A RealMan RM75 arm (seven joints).
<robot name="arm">
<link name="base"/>
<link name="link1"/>
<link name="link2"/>
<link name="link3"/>
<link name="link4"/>
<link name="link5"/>
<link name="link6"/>
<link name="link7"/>
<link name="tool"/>
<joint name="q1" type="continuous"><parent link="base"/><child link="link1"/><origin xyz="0.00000 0.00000 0.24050"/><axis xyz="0 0 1"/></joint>
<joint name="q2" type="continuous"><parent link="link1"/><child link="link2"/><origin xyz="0.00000 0.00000 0.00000"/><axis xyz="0 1 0"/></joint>
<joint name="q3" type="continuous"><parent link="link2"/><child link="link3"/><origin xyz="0.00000 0.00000 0.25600"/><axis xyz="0 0 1"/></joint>
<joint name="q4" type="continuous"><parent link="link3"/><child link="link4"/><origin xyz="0.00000 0.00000 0.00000"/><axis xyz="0 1 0"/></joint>
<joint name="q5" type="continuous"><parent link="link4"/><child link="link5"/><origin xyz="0.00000 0.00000 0.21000"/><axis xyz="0 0 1"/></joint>
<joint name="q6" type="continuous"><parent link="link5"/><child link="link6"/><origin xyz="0.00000 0.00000 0.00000"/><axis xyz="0 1 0"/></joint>
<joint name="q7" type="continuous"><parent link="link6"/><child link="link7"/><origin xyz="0.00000 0.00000 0.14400"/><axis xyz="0 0 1"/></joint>
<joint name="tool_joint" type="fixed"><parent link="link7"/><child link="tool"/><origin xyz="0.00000 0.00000 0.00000"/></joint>
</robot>
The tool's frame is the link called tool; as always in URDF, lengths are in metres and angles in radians. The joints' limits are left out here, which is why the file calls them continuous.
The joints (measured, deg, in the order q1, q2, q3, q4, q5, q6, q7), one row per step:
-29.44, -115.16, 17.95, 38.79, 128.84, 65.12, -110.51
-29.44, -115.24, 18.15, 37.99, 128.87, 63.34, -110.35
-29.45, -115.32, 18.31, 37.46, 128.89, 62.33, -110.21
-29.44, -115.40, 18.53, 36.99, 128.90, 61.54, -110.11
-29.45, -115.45, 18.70, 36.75, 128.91, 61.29, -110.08
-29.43, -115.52, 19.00, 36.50, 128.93, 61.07, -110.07
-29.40, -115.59, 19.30, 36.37, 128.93, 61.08, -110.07
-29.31, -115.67, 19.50, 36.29, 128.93, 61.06, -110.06
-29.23, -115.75, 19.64, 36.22, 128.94, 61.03, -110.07
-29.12, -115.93, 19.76, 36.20, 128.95, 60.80, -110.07
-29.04, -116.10, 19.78, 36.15, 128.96, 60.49, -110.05
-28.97, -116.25, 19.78, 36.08, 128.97, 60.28, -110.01
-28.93, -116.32, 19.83, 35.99, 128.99, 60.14, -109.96
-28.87, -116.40, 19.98, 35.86, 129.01, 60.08, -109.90
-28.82, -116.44, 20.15, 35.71, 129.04, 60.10, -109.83
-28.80, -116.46, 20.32, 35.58, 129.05, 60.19, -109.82
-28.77, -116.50, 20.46, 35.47, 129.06, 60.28, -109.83
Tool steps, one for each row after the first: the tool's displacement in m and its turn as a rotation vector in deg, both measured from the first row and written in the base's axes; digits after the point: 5 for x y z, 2 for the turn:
-0.00345, 0.00043, -0.00257, 0.41, 0.53, 1.03
-0.00524, 0.00055, -0.00479, 0.53, 0.81, 1.58
-0.00659, 0.00045, -0.00714, 0.51, 1.01, 2.00
-0.00678, 0.00037, -0.00875, 0.35, 1.03, 2.11
-0.00689, 0.00008, -0.01089, 0.05, 1.07, 2.19
-0.00653, -0.00027, -0.01274, -0.30, 1.04, 2.12
-0.00668, -0.00099, -0.01420, -0.54, 1.02, 2.15
-0.00689, -0.00166, -0.01549, -0.72, 0.98, 2.21
-0.00740, -0.00245, -0.01711, -0.78, 1.00, 2.40
-0.00806, -0.00306, -0.01848, -0.73, 1.03, 2.64
-0.00855, -0.00371, -0.01986, -0.73, 1.00, 2.82
-0.00888, -0.00411, -0.02085, -0.80, 1.03, 2.91
-0.00902, -0.00475, -0.02242, -1.02, 1.02, 2.94
-0.00905, -0.00536, -0.02388, -1.30, 1.02, 2.90
-0.00877, -0.00575, -0.02515, -1.59, 0.94, 2.83
-0.00853, -0.00622, -0.02643, -1.84, 0.84, 2.79

